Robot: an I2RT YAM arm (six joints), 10 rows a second.
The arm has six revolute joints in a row. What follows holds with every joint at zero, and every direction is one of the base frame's. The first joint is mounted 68 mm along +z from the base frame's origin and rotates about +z. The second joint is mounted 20 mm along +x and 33.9 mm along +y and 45.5 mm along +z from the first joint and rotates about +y. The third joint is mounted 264 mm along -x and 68.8 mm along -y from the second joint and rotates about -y. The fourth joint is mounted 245 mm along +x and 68.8 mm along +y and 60 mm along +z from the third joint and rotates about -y. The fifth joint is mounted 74 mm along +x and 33.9 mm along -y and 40.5 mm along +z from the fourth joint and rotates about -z. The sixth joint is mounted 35.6 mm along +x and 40.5 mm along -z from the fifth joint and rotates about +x. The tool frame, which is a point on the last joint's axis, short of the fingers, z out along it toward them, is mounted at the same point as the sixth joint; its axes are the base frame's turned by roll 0, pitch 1.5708 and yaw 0 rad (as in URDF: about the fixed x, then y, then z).
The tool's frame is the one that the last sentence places.
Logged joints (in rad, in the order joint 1, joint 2, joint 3, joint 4, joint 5, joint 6), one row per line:
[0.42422 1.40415 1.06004 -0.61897 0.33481 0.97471]
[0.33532 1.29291 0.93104 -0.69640 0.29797 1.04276]
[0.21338 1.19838 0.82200 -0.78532 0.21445 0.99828]
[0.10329 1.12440 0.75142 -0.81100 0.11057 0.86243]
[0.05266 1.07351 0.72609 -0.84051 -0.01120 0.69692]
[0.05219 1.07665 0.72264 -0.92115 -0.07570 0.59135]
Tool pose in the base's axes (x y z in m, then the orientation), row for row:
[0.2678 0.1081 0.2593 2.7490 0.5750 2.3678]
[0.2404 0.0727 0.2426 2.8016 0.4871 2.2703]
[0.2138 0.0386 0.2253 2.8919 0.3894 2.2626]
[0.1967 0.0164 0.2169 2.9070 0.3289 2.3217]
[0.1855 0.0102 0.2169 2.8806 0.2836 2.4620]
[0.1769 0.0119 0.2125 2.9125 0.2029 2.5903]
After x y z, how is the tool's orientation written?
As angles about the fixed x, y, z axes (roll, pitch, yaw), in radians.
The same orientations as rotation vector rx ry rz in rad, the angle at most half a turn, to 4 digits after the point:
[0.7950 2.3349 0.1787]
[0.9807 2.3655 0.1299]
[1.0820 2.4574 0.0796]
[1.0452 2.5398 0.1151]
[0.8778 2.6395 0.2118]
[0.7502 2.7759 0.2386]

